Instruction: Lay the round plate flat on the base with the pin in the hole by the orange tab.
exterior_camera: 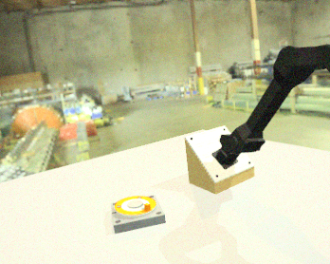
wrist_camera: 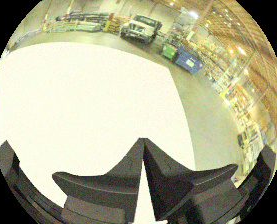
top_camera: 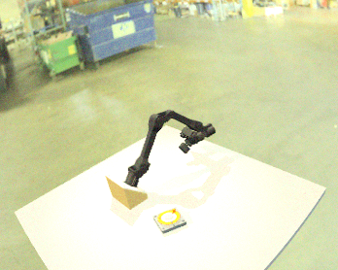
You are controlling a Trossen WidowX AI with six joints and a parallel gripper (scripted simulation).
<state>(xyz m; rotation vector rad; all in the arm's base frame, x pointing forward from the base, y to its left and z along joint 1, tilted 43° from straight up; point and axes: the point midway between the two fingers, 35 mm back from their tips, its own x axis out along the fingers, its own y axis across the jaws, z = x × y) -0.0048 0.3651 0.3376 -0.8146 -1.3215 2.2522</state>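
Right now the grey square base is 550 mm to the right of my gripper tip, 340 mm ahead of it and 40 mm below it.
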